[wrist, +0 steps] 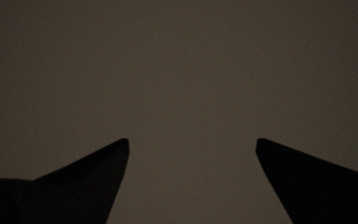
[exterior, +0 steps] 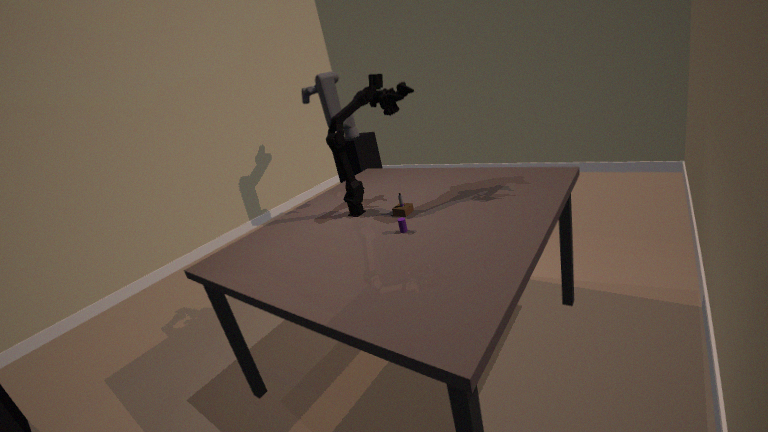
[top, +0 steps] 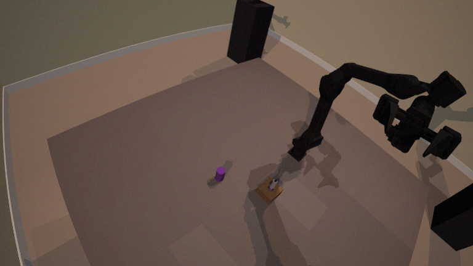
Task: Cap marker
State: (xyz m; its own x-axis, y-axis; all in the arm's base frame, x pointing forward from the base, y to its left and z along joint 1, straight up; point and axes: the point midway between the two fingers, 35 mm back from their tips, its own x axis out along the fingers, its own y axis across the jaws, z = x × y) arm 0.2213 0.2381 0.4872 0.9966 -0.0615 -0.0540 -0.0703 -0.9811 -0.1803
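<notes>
My gripper tip is 460 mm above the purple cap, 350 mm to the left of it and 90 mm short of it. Round my gripper tip: tan holder block: 470 mm below, 190 mm to the right, 10 mm behind; grey marker: 420 mm below, 190 mm to the right, 10 mm behind.
</notes>
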